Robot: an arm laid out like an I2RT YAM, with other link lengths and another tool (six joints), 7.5 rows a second.
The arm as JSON. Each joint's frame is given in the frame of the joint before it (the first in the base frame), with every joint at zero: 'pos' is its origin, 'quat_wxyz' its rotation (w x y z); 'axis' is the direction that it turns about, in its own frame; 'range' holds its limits. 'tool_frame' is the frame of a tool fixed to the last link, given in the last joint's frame.
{
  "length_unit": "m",
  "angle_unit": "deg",
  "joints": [
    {
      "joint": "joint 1",
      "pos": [
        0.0,
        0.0,
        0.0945
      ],
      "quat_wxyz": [
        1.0,
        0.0,
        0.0,
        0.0
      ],
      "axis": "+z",
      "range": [
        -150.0,
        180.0
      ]
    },
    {
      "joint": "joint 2",
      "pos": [
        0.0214,
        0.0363,
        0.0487
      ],
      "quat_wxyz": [
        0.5,
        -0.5,
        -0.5,
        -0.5
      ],
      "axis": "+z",
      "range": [
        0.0,
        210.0
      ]
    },
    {
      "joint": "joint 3",
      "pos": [
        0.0,
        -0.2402,
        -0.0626
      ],
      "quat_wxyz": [
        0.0,
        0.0,
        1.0,
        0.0
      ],
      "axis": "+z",
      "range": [
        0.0,
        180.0
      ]
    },
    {
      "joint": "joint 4",
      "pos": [
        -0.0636,
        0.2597,
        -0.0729
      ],
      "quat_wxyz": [
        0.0,
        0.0,
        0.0,
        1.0
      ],
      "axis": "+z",
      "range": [
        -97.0,
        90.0
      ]
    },
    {
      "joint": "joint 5",
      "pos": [
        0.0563,
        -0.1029,
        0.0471
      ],
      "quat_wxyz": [
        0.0,
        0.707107,
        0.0,
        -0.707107
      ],
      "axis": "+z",
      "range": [
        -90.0,
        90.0
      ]
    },
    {
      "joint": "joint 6",
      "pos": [
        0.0,
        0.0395,
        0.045
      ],
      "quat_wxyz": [
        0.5,
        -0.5,
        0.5,
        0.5
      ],
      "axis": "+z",
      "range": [
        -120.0,
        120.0
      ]
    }
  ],
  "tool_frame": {
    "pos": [
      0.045,
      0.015,
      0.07
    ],
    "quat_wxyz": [
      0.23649,
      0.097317,
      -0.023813,
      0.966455
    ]
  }
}
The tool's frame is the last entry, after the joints.
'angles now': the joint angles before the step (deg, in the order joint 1, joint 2, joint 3, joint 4, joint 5, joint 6). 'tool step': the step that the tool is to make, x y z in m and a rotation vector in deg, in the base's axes. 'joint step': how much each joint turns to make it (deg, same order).
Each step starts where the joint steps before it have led.
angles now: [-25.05, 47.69, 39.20, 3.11, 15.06, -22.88]
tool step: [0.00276, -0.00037, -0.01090, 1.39, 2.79, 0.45]
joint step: [0.00, 0.23, 0.27, -3.17, -0.46, 0.02]
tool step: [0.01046, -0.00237, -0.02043, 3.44, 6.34, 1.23]
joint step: [0.00, 2.63, 2.62, -7.23, -1.29, 0.17]
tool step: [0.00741, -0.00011, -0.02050, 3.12, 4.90, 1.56]
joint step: [0.00, 2.16, 1.33, -4.98, -1.72, 0.22]
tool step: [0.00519, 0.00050, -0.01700, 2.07, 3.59, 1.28]
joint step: [0.00, 1.75, 0.53, -2.87, -1.31, -0.19]
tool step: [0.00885, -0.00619, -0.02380, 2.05, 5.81, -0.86]
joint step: [0.00, 4.52, 2.03, -3.63, 1.05, -0.12]
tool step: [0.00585, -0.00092, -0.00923, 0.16, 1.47, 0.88]
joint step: [0.00, 1.89, 0.07, 0.59, -0.49, -0.89]
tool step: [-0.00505, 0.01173, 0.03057, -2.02, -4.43, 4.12]
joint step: [0.00, -4.19, 0.33, 0.67, -3.57, -2.07]
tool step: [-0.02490, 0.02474, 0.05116, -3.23, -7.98, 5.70]
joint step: [0.00, -9.65, -0.30, -0.60, -5.40, -1.85]
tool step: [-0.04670, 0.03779, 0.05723, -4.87, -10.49, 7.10]
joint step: [0.00, -13.33, -0.72, -1.08, -6.90, -1.60]
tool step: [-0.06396, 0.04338, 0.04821, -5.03, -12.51, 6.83]
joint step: [0.00, -14.60, -1.16, 0.14, -6.82, 0.66]
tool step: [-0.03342, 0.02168, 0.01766, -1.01, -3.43, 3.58]
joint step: [-0.01, -5.61, 2.38, -4.21, -3.48, 1.06]
